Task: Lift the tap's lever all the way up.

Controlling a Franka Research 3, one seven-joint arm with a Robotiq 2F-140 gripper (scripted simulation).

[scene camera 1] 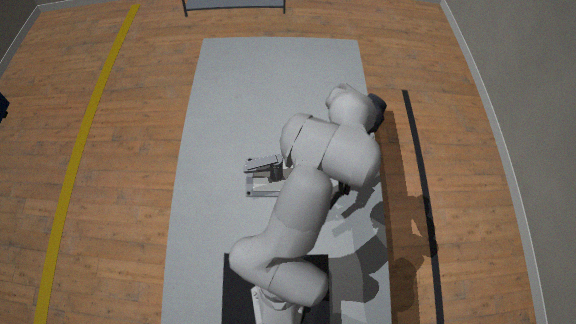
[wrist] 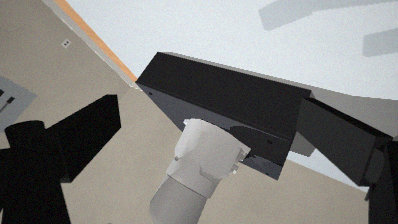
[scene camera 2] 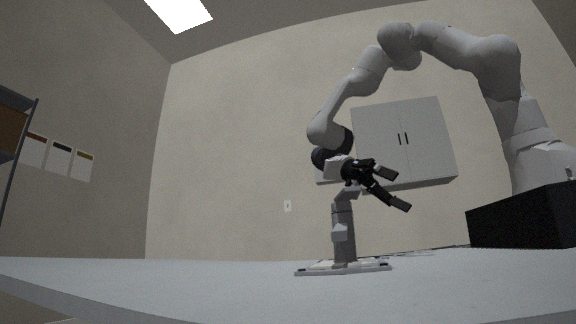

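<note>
The wrist view has the gripper in it, and the pictures show it too, along with a grey tap.
</note>
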